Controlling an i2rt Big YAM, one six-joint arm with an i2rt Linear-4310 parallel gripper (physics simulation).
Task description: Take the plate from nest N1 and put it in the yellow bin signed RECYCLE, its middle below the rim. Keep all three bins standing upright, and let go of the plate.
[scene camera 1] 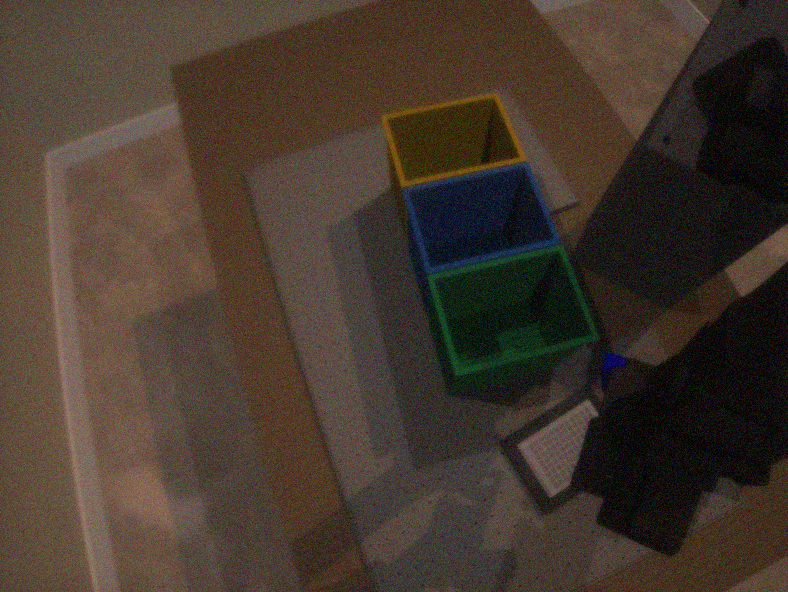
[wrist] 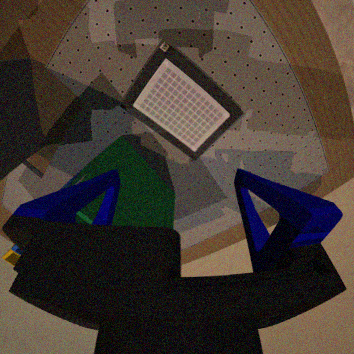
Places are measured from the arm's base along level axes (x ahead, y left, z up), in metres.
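Pixels of known places: gripper, fingertip midpoint: [scene camera 1: 597, 432] [wrist: 176, 175]; arm's base, link origin: [scene camera 1: 755, 108].
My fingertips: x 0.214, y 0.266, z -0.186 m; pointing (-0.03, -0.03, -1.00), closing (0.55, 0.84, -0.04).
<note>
For each thing: its middle in the pictures, then the offset to it from my fingertips. Level surfaces: height alone.
- white plate, body centre: [scene camera 1: 570, 447] [wrist: 181, 108] dx -0.013, dy +0.011, dz -0.153 m
- dark rectangular nest, body centre: [scene camera 1: 567, 447] [wrist: 181, 106] dx -0.013, dy +0.011, dz -0.165 m
- yellow bin, body centre: [scene camera 1: 448, 174] [wrist: 55, 243] dx +0.064, dy -0.430, dz -0.083 m
- blue bin, body centre: [scene camera 1: 472, 245] dx +0.060, dy -0.298, dz -0.083 m
- green bin, body centre: [scene camera 1: 500, 328] [wrist: 116, 210] dx +0.056, dy -0.165, dz -0.083 m
- perforated grey board, surface height: dz -0.172 m
- wooden table, surface height: dz -0.185 m
The white plate [scene camera 1: 555, 446] [wrist: 181, 106], with a grid of small wells, lies in a dark rectangular nest [scene camera 1: 525, 472] [wrist: 211, 91]. The nest's marking is too small to read. My gripper [wrist: 176, 175] is open and empty, its blue fingers wide apart above the level of the plate; in the wrist view the plate shows beyond the fingertips. In the scene view one blue finger [scene camera 1: 613, 363] shows, and the black arm hides the other and the plate's right part. The yellow bin [scene camera 1: 439, 147] [wrist: 11, 257] stands upright at the far end of the bin row; its sign is not visible.
The blue bin [scene camera 1: 474, 213] stands upright between the yellow bin and the green bin [scene camera 1: 503, 293] [wrist: 145, 200], which stands upright nearest the nest. A perforated grey board [scene camera 1: 286, 210] [wrist: 270, 95] lies under them on the wooden table [scene camera 1: 305, 70]. A large dark panel [scene camera 1: 643, 223] stands right of the bins.
</note>
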